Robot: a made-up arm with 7 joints.
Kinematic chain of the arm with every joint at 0, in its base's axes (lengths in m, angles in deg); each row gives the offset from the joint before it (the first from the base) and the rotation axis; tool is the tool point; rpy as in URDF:
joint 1: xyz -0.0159 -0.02 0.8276 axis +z
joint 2: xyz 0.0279 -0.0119 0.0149 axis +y
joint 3: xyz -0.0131 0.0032 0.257 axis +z
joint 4: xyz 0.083 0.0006 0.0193 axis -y
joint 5: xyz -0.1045 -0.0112 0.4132 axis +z
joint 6: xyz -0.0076 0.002 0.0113 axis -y
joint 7: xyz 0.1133 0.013 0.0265 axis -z
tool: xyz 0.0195 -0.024 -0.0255 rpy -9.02 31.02 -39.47
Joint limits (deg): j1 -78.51..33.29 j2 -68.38..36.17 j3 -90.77..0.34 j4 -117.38..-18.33 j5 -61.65..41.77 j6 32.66..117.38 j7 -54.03..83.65
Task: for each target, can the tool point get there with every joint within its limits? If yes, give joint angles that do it. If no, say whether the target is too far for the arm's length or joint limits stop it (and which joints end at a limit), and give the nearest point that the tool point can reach.
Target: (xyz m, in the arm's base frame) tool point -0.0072 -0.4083 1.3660
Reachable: yes | joints -46.00 -38.94 -22.69 -96.30 -1.45 46.12 14.88
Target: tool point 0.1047 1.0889 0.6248
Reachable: no: too far | nearest point -0.2809 0.7305 1.0890 | short by 0.702 m
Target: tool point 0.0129 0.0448 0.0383
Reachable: no: joint limits stop it (at a limit: joint 1, joint 2, joint 3, joint 4, joint 6, joint 7) | nearest point 0.3751 0.2279 0.5695 | short by 0.669 m
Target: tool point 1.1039 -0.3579 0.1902
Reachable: no: too far | nearest point 0.6359 -0.2167 0.6324 | short by 0.659 m
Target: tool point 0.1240 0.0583 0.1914
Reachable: no: joint limits stop it (at a limit: joint 2, joint 3, joint 4, joint 6, joint 7) | nearest point 0.3880 0.2061 0.5694 | short by 0.484 m
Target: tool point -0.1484 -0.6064 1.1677
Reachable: yes | joints -12.51 -35.61 -71.35 -101.51 -20.02 87.25 66.81
